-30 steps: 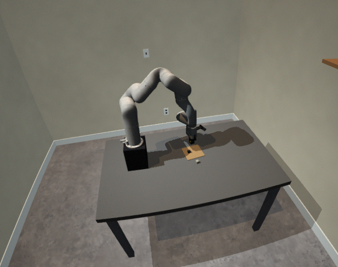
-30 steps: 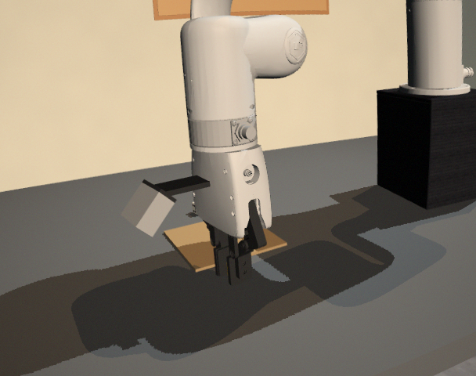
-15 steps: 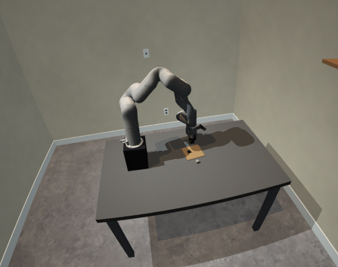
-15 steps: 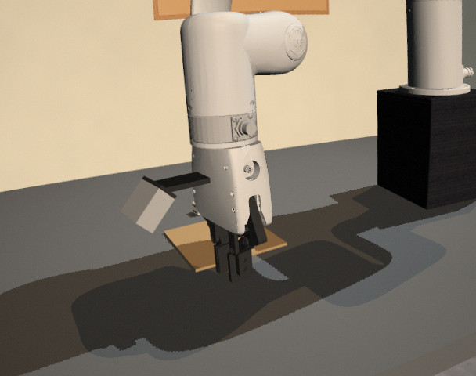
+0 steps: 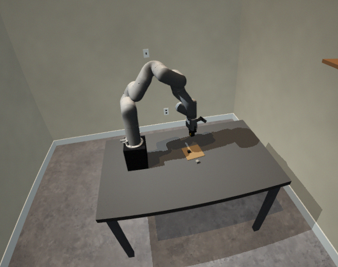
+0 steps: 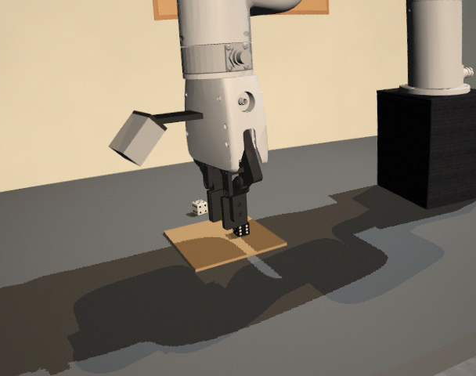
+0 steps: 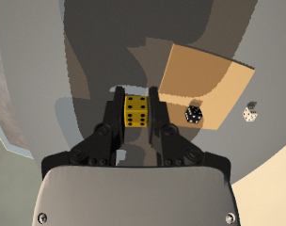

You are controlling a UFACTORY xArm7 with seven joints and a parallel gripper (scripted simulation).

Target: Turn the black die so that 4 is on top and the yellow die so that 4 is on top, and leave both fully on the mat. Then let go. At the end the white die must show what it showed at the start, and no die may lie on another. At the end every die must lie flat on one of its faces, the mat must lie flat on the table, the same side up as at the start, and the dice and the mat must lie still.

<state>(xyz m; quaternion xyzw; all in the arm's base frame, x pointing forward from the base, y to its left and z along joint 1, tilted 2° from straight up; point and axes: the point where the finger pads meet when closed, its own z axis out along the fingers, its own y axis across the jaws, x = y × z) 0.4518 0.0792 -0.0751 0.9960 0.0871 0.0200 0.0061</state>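
Right now my hand is 6 cm past the black die, 10 cm to the left of it and 8 cm above it. From my hand the other things lie so: tan mat 3 cm behind, 11 cm to the right, 10 cm below; yellow die 1 cm behind, 1 cm below; white die 4 cm behind, 23 cm to the right, 9 cm below.
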